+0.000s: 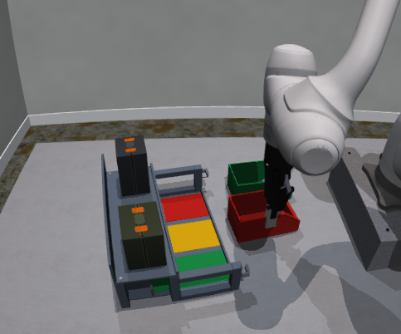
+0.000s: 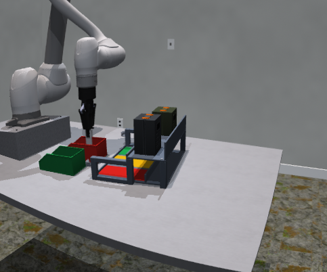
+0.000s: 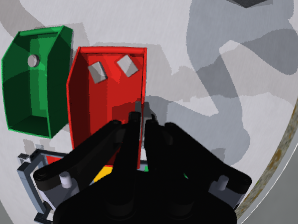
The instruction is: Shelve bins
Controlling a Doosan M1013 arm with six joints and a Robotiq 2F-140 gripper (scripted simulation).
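My gripper is now 5 cm to the left of the red bin, 4 cm above it and 1 cm short of it. Also, from my hand: green bin: 19 cm to the right, 4 cm below.
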